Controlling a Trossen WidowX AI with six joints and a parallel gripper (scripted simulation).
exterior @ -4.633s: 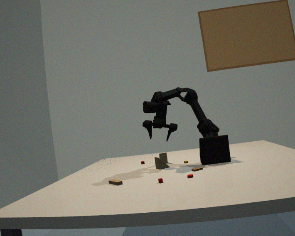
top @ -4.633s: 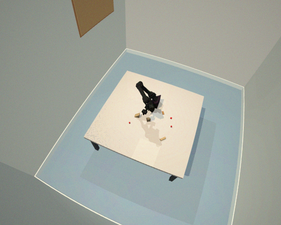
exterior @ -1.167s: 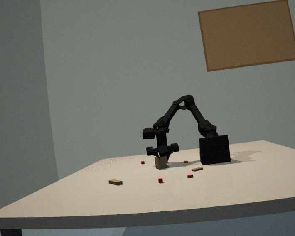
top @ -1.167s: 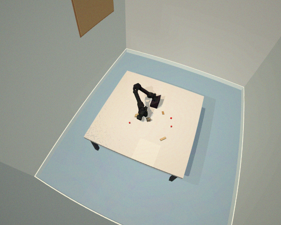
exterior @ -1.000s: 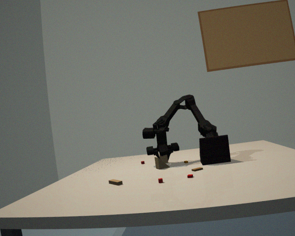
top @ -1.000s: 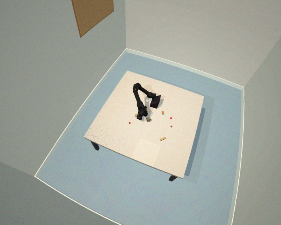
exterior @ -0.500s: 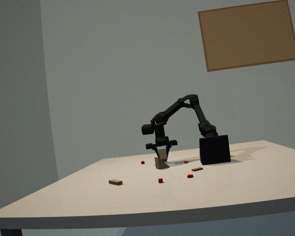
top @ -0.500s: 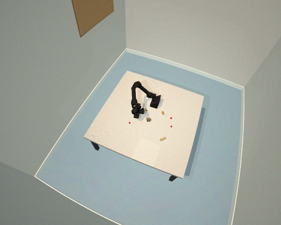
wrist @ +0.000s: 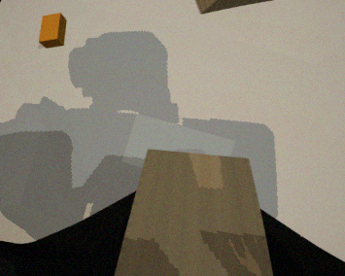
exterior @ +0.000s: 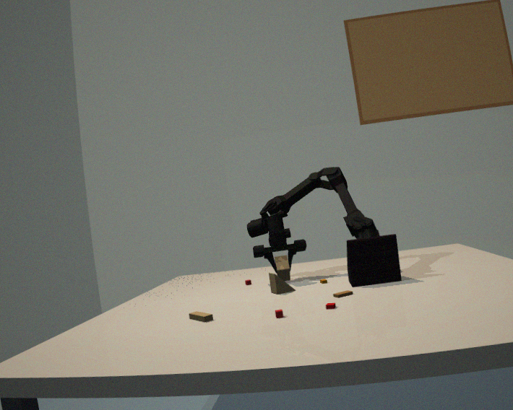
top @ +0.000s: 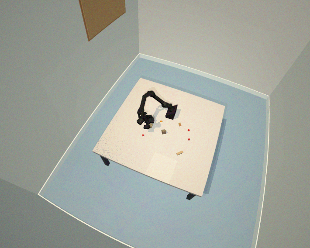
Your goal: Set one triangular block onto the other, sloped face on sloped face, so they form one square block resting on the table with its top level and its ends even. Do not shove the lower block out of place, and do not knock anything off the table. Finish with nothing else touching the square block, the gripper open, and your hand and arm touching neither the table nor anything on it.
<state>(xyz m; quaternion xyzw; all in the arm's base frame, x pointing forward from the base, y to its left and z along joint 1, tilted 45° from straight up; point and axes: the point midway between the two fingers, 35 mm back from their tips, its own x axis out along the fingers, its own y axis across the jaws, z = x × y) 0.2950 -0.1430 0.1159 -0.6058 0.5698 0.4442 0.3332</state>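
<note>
Right now my gripper tip is 10 mm below the tan triangular block. Also, from my gripper tip: orange piece 130 mm behind, 90 mm to the left, 30 mm below.
</note>
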